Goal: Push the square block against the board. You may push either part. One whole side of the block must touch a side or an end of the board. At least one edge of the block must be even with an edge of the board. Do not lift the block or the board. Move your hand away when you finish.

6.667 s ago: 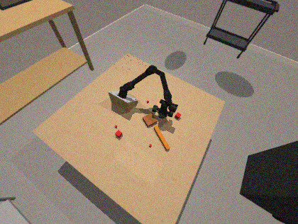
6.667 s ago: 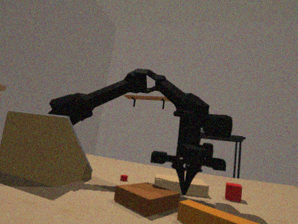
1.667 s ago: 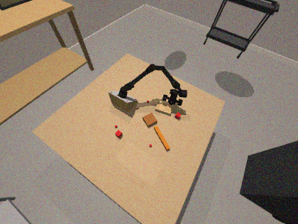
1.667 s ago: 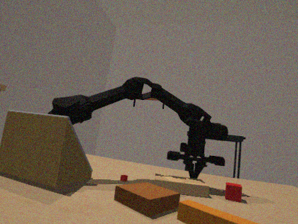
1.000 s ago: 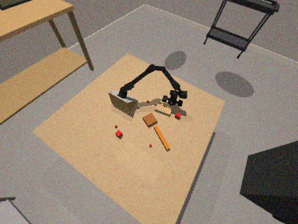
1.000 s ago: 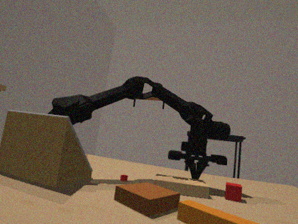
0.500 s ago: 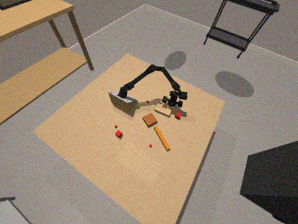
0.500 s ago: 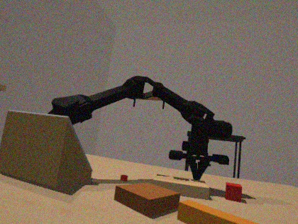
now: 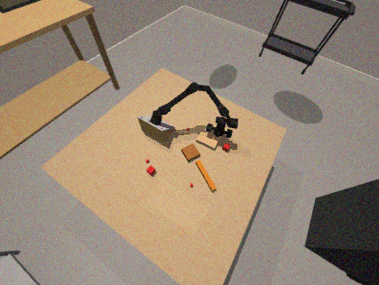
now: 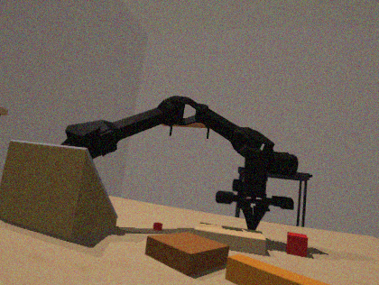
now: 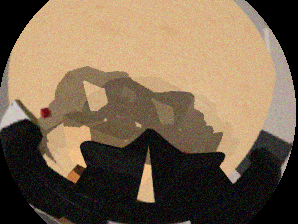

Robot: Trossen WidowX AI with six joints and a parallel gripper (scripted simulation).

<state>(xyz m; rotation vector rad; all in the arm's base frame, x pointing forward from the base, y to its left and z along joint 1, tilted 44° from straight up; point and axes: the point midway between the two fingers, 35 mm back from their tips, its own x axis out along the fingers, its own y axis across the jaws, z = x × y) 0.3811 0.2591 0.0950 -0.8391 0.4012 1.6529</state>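
The pale flat slab is 40 mm behind my gripper tip and 70 mm to the right of it. Also, from my gripper tip: brown square block 80 mm behind, 230 mm to the right; orange board 100 mm ahead, 310 mm to the right.
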